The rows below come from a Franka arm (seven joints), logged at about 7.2 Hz.
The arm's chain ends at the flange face. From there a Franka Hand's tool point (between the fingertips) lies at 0.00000 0.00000 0.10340 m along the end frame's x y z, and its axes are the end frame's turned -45 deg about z.
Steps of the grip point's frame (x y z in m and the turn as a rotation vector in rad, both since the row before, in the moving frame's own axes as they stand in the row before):
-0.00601, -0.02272, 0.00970, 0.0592, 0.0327, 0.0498
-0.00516, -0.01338, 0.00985, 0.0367, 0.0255, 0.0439
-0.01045, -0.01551, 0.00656, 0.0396, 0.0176, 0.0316
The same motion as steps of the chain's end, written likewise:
-0.01855, -0.00506, 0.00994, 0.0650, -0.0187, 0.0498
-0.01239, -0.00125, 0.00995, 0.0440, -0.0079, 0.0439
-0.01681, 0.00063, 0.00666, 0.0404, -0.0156, 0.0316

